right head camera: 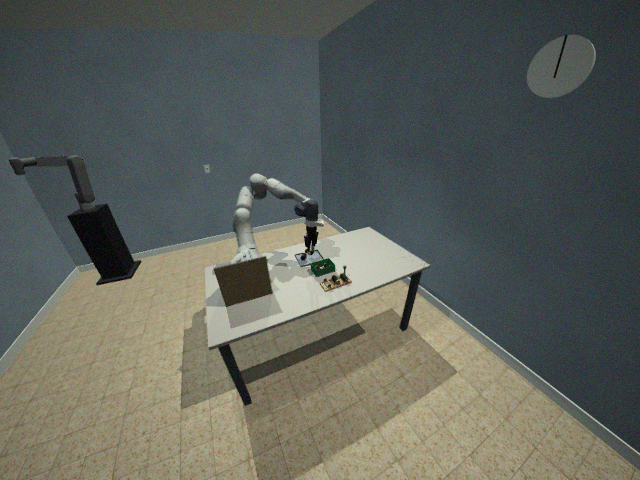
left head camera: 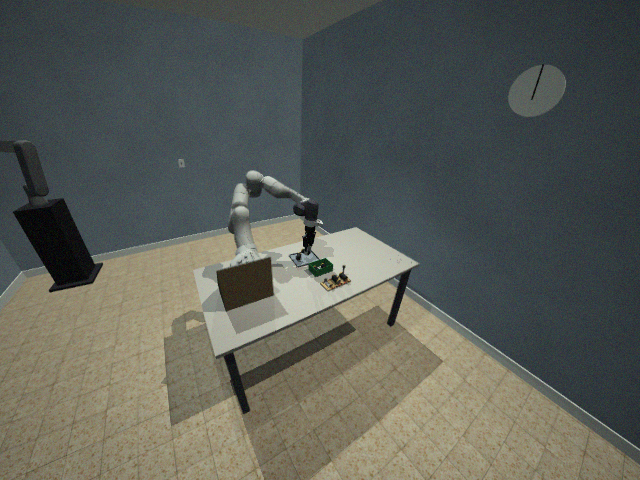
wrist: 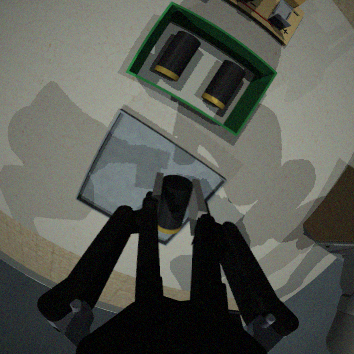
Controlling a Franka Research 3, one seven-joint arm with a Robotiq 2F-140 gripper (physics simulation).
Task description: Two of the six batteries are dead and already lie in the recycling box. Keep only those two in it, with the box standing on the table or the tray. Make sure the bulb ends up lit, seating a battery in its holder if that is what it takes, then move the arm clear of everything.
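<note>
My gripper (left head camera: 308, 252) (right head camera: 310, 251) (wrist: 175, 186) is shut on a black battery (wrist: 175, 202) with a gold end band. It holds the battery over the grey tray (left head camera: 305, 261) (right head camera: 311, 261) (wrist: 112, 170). Another dark battery (left head camera: 298, 256) (right head camera: 303, 256) shows on the tray beside the fingers in the head views. The green recycling box (left head camera: 323, 271) (right head camera: 324, 271) (wrist: 253, 106) stands on the table with two batteries lying in it, one left (wrist: 180, 54) and one right (wrist: 225, 82). The circuit board (left head camera: 336, 283) (right head camera: 336, 283) carries dark cylinders; whether its bulb is lit cannot be told.
The white table (left head camera: 372, 253) (right head camera: 382, 253) bears everything. A brown upright panel (left head camera: 245, 284) (right head camera: 244, 281) stands near the arm's base. The green box lies between the tray and the board. A second arm on a black pedestal (left head camera: 56, 242) (right head camera: 103, 242) stands away from the table.
</note>
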